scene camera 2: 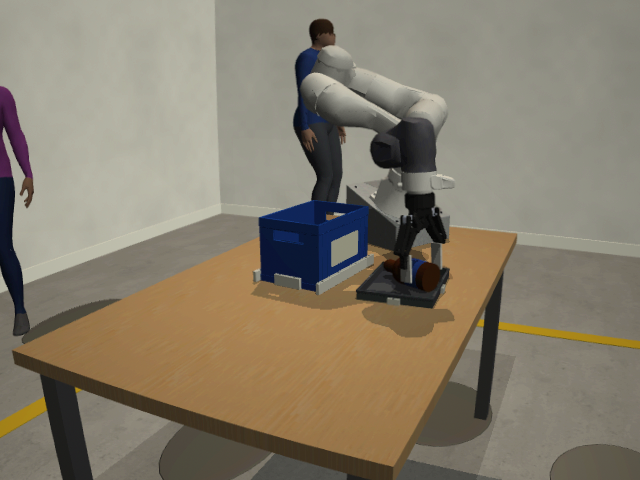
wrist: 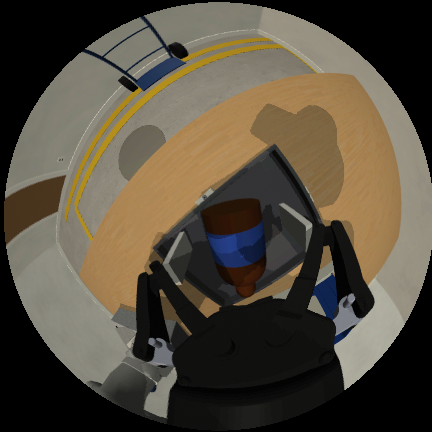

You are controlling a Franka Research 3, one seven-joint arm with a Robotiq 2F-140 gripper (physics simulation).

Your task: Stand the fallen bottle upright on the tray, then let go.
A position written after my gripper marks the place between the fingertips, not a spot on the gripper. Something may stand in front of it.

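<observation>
There's a brown bottle [scene camera 2: 425,276] here, and you'd also find my gripper [scene camera 2: 422,275]. The wrist camera has it too, my gripper [wrist: 233,227].
</observation>
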